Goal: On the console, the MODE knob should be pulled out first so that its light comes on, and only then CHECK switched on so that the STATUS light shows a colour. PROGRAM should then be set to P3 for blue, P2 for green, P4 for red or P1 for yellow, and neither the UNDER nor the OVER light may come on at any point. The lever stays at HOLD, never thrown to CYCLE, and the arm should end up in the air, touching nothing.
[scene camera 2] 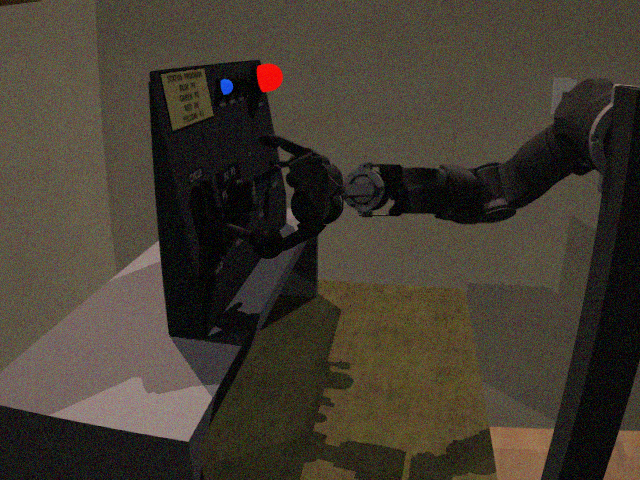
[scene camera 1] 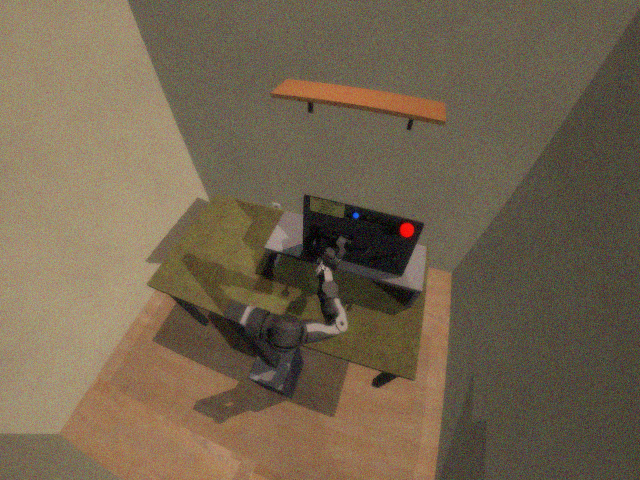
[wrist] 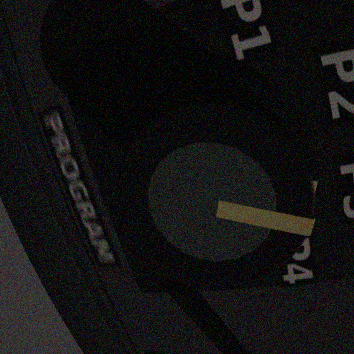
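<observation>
The dark console (scene camera 1: 361, 242) (scene camera 2: 206, 144) stands upright. A small blue light (scene camera 1: 355, 215) (scene camera 2: 226, 86) and a large red light (scene camera 1: 406, 229) (scene camera 2: 269, 78) are lit; their labels are too blurred to read. In the wrist view the round PROGRAM knob (wrist: 212, 200) shows a yellow pointer (wrist: 265, 218) between P3 and P4, its tip nearer P4. My gripper (scene camera 1: 332, 242) (scene camera 2: 268, 192) is open in front of the knob; contact cannot be told. The lever (scene camera 2: 266, 245) sticks out by the lower finger, beneath the upper label. MODE and CHECK cannot be made out.
The console stands on a grey riser (scene camera 1: 413, 276) (scene camera 2: 170, 418) on the olive table (scene camera 1: 382, 335) (scene camera 2: 408, 330). A yellowish placard (scene camera 1: 326, 206) (scene camera 2: 187, 98) is at its top left. An orange shelf (scene camera 1: 361, 98) hangs on the wall above.
</observation>
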